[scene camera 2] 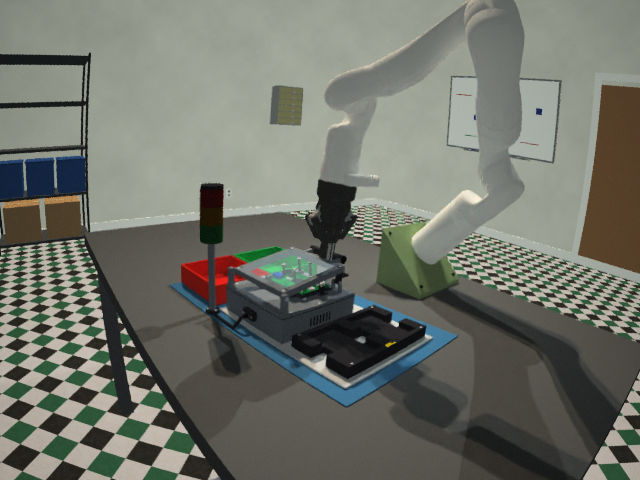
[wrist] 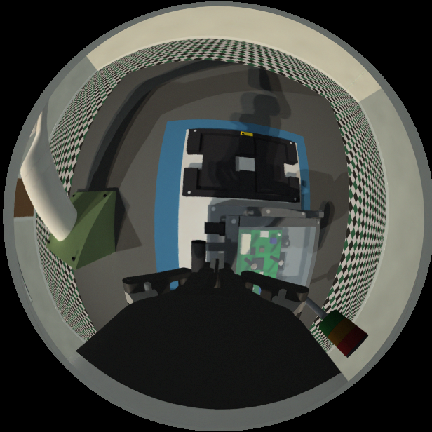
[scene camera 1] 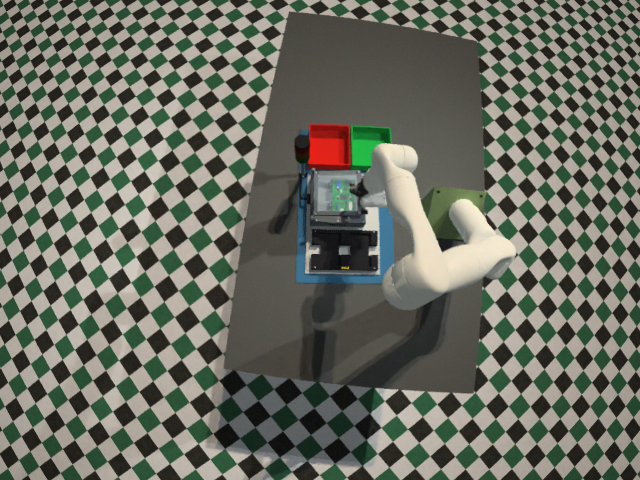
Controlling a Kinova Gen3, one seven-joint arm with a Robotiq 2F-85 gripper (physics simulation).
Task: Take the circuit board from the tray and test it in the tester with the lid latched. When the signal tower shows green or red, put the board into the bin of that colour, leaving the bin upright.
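Frame: origin at the arm's base, x back, y right, z up, level; millimetres.
Seen in the pictures: gripper, fingertip midpoint: (scene camera 2: 325,260); arm's base, origin of the base link: (scene camera 2: 424,249) (scene camera 1: 461,211).
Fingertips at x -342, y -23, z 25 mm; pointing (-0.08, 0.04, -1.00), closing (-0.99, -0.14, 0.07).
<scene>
Pixels of each thing's top centre, then the offset from my fingertips to it. "*": a spot on its surface instead.
- tester, surface spot: (scene camera 2: 289,322) * dx -141, dy -95, dz -65 mm
- signal tower, surface spot: (scene camera 2: 211,214) * dx -219, dy +64, dz +96 mm
- upright red bin, middle of its top: (scene camera 2: 223,268) (scene camera 1: 329,144) dx -137, dy +197, dz -63 mm
- green bin, middle of its top: (scene camera 2: 274,258) (scene camera 1: 371,145) dx +12, dy +219, dz -63 mm
The tester (scene camera 1: 338,220) (scene camera 2: 289,322) is a grey box. Its clear lid (scene camera 1: 323,206) (wrist: 302,240) is down low over it but tilted, with a gap to the base in scene view 2. The green circuit board (scene camera 1: 341,198) (wrist: 272,242) shows beneath the lid. My gripper (scene camera 1: 358,189) (scene camera 2: 329,252) (wrist: 216,266) is shut and empty, pointing down at the lid's handle side, close to the black handle (wrist: 198,255); contact is unclear. The signal tower (scene camera 1: 302,148) (scene camera 2: 211,214) (wrist: 343,333) shows dark lamps. The black tray (scene camera 1: 356,261) (scene camera 2: 351,364) (wrist: 225,172) is empty.
The upright red bin (scene camera 1: 329,127) (scene camera 2: 199,279) and green bin (scene camera 1: 370,128) (scene camera 2: 266,252) stand side by side behind the tester. The tower's pole is beside the tester, opposite my gripper. The arm's green base (scene camera 1: 444,219) (scene camera 2: 413,271) (wrist: 97,230) stands on the handle side.
</scene>
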